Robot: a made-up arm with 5 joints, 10 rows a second.
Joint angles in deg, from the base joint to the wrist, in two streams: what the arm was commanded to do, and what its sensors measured. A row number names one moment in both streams.
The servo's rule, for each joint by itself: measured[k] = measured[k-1] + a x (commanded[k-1-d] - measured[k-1]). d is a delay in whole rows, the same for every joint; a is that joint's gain. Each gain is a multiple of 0.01, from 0.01 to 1. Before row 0 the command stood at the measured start. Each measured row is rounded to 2 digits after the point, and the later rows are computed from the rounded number. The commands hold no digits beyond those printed.
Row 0, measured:
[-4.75 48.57 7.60 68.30 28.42]
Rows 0 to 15, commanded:
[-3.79 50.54 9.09 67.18 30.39]
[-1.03 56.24 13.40 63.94 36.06]
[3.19 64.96 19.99 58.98 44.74]
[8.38 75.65 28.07 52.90 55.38]
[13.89 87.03 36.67 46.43 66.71]
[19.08 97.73 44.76 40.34 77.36]
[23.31 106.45 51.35 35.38 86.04]
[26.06 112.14 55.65 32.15 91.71]
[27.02 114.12 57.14 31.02 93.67]
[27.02 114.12 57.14 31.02 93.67]
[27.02 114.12 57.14 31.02 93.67]
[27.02 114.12 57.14 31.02 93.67]
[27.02 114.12 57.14 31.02 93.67]
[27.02 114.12 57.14 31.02 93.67]
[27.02 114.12 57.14 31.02 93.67]
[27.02 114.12 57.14 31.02 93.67]
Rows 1 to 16, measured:
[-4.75 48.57 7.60 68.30 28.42]
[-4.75 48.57 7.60 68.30 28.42]
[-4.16 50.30 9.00 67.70 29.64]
[-2.25 55.53 13.14 65.67 33.62]
[1.07 63.83 19.58 62.06 40.51]
[5.53 74.23 27.56 57.11 49.73]
[10.63 85.49 36.12 51.34 60.26]
[15.78 96.26 44.24 45.40 70.86]
[20.37 105.23 50.92 39.99 80.27]
[23.84 111.31 55.37 35.76 87.36]
[25.78 113.78 57.03 33.20 91.27]
[26.54 114.08 57.13 32.02 92.76]
[26.83 114.12 57.14 31.48 93.32]
[26.95 114.12 57.14 31.23 93.54]
[26.99 114.12 57.14 31.12 93.62]
[27.01 114.12 57.14 31.07 93.65]
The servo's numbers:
d 2
a 0.61 0.88 0.94 0.54 0.62

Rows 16 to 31, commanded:
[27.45 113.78 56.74 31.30 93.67]
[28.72 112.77 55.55 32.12 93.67]
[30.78 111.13 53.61 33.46 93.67]
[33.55 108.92 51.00 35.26 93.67]
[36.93 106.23 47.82 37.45 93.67]
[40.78 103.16 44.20 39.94 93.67]
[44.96 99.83 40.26 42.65 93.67]
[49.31 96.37 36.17 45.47 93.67]
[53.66 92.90 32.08 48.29 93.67]
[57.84 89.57 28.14 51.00 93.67]
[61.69 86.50 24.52 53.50 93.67]
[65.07 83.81 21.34 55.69 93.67]
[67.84 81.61 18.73 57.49 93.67]
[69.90 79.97 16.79 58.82 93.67]
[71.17 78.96 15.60 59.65 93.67]
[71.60 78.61 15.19 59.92 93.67]
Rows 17 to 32, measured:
[27.02 114.12 57.14 31.04 93.66]
[27.02 114.12 57.14 31.03 93.67]
[27.28 113.82 56.76 31.18 93.67]
[28.16 112.90 55.62 31.69 93.67]
[29.76 111.34 53.73 32.65 93.67]
[32.07 109.21 51.16 34.06 93.67]
[35.03 106.59 48.02 35.89 93.67]
[38.54 103.57 44.43 38.08 93.67]
[42.46 100.28 40.51 40.55 93.67]
[46.64 96.84 36.43 43.21 93.67]
[50.92 93.37 32.34 45.95 93.67]
[55.14 90.03 28.39 48.68 93.67]
[59.14 86.92 24.75 51.28 93.67]
[62.76 84.18 21.54 53.66 93.67]
[65.86 81.92 18.90 55.73 93.67]
[68.32 80.20 16.92 57.40 93.67]

